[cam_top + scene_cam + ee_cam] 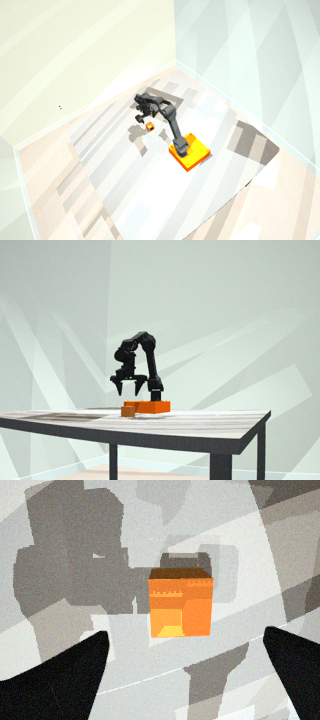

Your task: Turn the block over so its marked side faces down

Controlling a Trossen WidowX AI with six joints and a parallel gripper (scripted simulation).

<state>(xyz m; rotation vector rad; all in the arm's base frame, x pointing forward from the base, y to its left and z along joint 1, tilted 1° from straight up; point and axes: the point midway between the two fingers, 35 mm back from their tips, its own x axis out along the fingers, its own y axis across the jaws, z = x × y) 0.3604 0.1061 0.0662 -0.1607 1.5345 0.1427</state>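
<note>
The orange block is 80 mm below my gripper tip and 20 mm behind it.
</note>
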